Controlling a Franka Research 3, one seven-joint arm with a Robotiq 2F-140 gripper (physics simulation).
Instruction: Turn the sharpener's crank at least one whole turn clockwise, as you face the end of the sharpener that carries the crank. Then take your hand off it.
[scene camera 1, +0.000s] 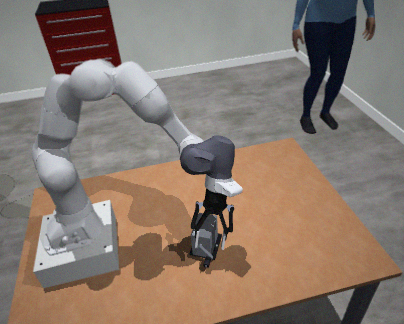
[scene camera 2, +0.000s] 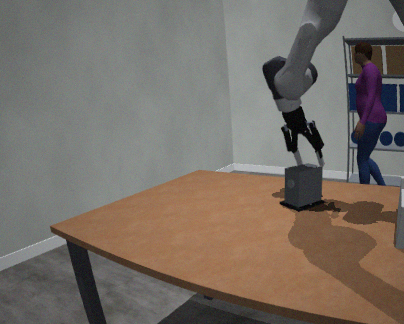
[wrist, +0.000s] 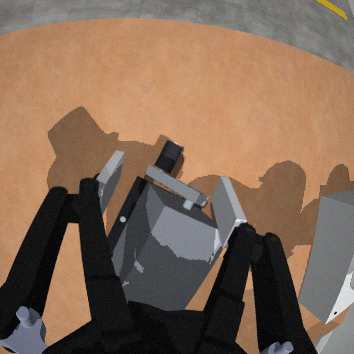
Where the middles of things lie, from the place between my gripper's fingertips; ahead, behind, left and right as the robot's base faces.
Now: the grey sharpener (scene camera 2: 303, 183) 7 cm to the left of my hand, 5 cm below it and 2 cm ahead of it.
